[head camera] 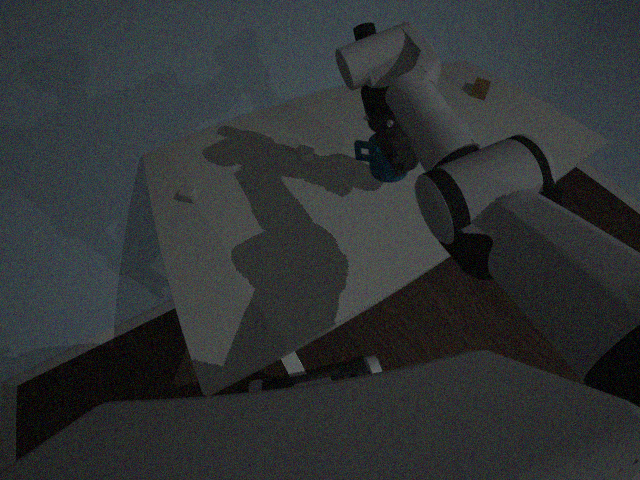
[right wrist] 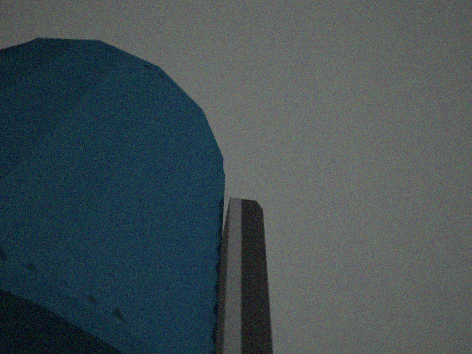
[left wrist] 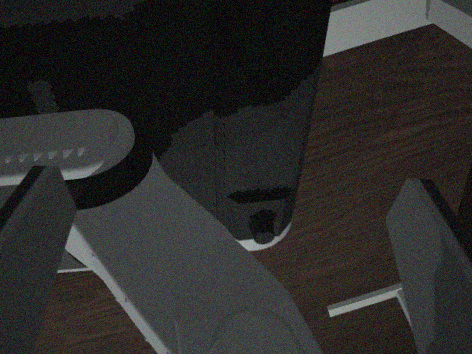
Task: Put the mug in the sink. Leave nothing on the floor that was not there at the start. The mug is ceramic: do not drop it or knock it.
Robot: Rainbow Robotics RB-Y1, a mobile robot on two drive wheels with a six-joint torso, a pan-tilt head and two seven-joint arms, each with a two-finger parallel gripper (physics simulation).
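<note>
The blue mug is at the right part of the pale table in the head view, its square handle pointing left. My right gripper is shut on the mug's wall. In the right wrist view one finger lies against the outside of the mug and the other is hidden by it. Whether the mug's base touches the table cannot be told. My left gripper is open and empty, with its fingers wide apart, low over the floor beside dark and grey robot parts. The sink does not show in these views.
The pale table carries an orange-brown block at its far right and a small grey object near its left edge. The brown wooden floor shows in front of the table. A white skirting shows in the left wrist view.
</note>
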